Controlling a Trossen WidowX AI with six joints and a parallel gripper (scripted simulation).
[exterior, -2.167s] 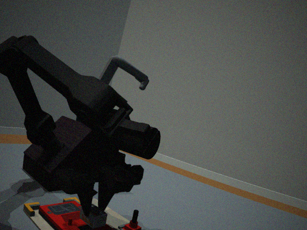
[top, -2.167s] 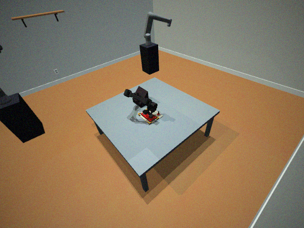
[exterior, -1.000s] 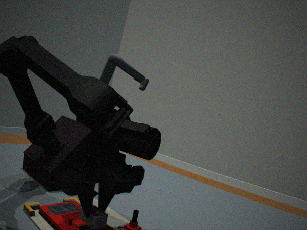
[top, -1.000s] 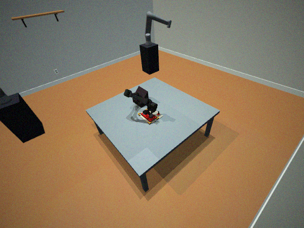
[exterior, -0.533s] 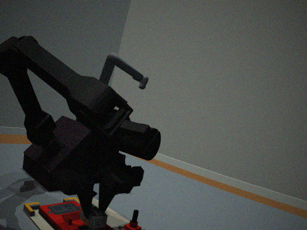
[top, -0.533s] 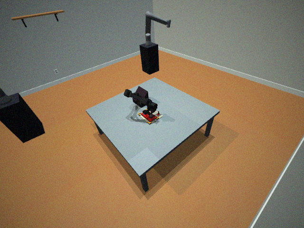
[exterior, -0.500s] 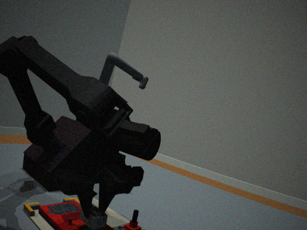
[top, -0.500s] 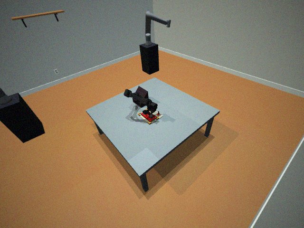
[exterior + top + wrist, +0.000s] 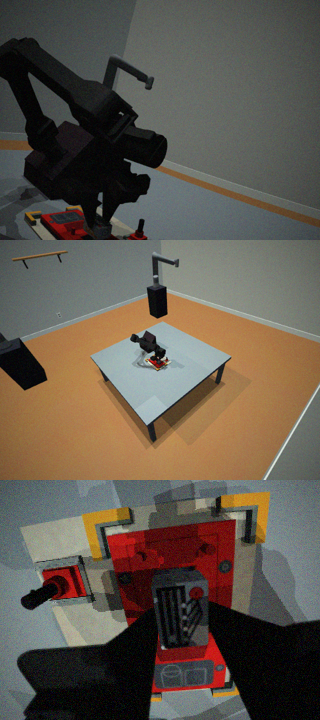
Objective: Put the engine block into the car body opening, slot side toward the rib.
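Now: gripper tip 10 mm above the grey engine block. Round my gripper tip: pale base plate 50 mm below, 40 mm behind, 20 mm to the left.
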